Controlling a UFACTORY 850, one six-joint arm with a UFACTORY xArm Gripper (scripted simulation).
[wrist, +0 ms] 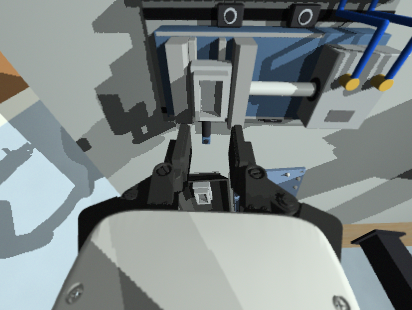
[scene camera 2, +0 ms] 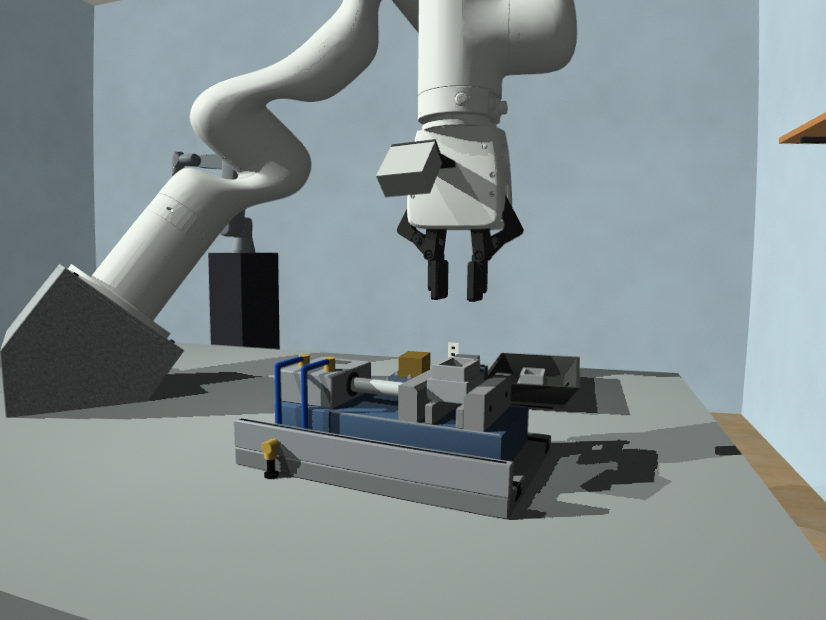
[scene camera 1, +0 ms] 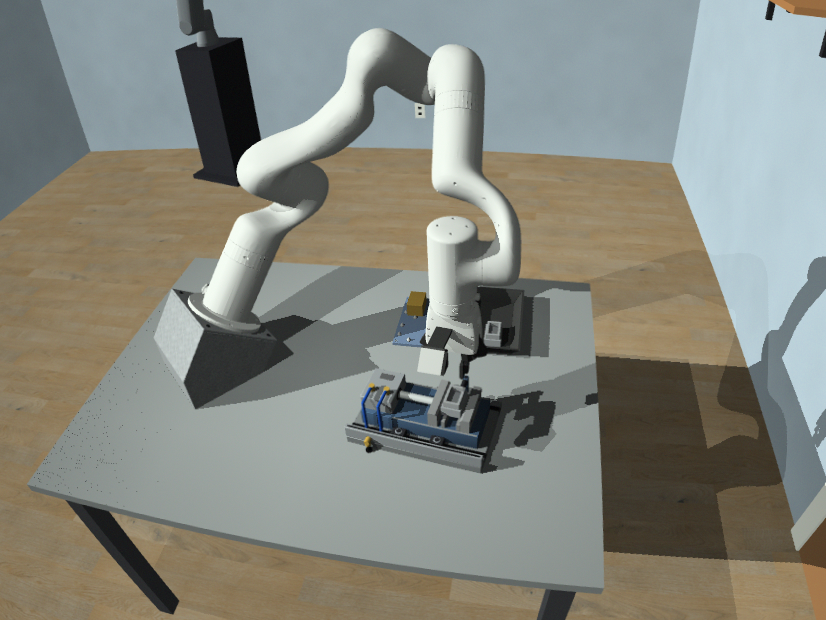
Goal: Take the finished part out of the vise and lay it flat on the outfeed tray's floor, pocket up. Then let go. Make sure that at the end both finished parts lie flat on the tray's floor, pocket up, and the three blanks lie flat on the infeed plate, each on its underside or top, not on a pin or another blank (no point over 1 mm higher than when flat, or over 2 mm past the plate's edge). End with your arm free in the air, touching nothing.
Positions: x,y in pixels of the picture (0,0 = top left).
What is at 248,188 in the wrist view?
My gripper.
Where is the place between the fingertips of my gripper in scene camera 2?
457,299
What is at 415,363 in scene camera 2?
A brass block.
